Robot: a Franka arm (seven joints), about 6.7 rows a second.
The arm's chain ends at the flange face. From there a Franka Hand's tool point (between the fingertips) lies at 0.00 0.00 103.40 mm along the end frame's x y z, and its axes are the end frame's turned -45 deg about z.
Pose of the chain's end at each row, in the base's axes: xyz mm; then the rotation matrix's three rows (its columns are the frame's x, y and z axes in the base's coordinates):
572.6, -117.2, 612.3; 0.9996, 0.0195, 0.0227; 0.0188, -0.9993, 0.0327; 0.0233, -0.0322, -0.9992
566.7, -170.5, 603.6; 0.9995, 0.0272, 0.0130; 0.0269, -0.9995, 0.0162; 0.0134, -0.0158, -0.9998
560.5, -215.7, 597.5; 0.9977, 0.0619, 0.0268; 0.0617, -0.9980, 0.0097; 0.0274, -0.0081, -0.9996
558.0, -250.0, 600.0; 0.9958, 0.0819, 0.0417; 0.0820, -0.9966, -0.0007; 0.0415, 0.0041, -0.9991
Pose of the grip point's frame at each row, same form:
574.9, -113.8, 509.0; 0.6930, 0.7206, 0.0227; 0.7199, -0.6933, 0.0327; 0.0392, -0.0063, -0.9992
568.0, -168.8, 500.2; 0.6875, 0.7260, 0.0130; 0.7258, -0.6877, 0.0162; 0.0206, -0.0017, -0.9998
563.3, -214.7, 494.1; 0.6617, 0.7493, 0.0268; 0.7493, -0.6621, 0.0097; 0.0251, 0.0136, -0.9996
562.3, -250.1, 496.7; 0.6462, 0.7620, 0.0417; 0.7627, -0.6467, -0.0007; 0.0264, 0.0322, -0.9991

